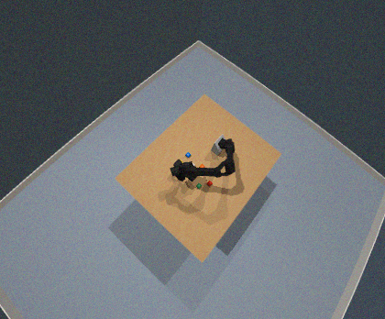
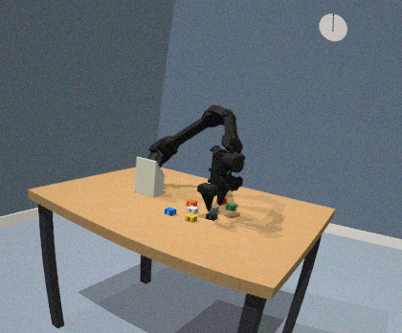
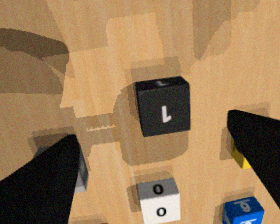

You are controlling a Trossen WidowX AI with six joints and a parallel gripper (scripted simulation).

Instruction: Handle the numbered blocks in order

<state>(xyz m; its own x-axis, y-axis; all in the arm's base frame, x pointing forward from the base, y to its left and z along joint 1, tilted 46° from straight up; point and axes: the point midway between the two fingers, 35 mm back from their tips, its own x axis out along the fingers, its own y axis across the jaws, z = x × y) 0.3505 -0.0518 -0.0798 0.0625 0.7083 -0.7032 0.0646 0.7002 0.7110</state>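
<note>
The black block lies 1 cm to the right of my gripper tip and 3 cm below it. Round my gripper tip: white block (9 cm behind, 3 cm below); yellow block (5 cm behind, 8 cm to the right, 3 cm below); grey block (4 cm behind, 7 cm to the left, 3 cm below).
</note>
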